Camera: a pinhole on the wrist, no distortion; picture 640 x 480 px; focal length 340.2 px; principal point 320.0 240.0 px. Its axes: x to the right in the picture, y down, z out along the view. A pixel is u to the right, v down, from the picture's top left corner.
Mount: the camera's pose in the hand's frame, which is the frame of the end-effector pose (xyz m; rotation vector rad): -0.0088 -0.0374 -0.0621 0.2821 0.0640 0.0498
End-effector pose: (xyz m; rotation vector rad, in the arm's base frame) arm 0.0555 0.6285 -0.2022 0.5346 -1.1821 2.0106
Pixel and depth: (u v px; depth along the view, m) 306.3 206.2 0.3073
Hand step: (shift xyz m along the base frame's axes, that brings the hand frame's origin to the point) 0.1128 -0.1479 0.1977
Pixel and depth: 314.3 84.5 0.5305
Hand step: 0.2953 -0.1899 0.4419
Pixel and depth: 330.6 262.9 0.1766
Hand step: 0.0501 -0.0697 0.1020
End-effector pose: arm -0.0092 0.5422 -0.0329 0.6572 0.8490 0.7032
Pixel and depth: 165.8 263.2 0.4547
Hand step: 0.2837 -0.3190 0.1668
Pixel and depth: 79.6 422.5 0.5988
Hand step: 0.3105 -0.4050 0.5463
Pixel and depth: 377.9 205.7 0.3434
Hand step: 0.2934 -0.0981 -0.0275
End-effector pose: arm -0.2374 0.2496 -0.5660 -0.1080 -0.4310 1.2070
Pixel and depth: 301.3 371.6 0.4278
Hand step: -0.1537 -0.0652 0.3587
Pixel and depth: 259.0 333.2 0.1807
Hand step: -0.0199 -0.0616 0.1206
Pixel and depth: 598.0 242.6 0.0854
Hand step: 0.0626 0.0387 0.0496
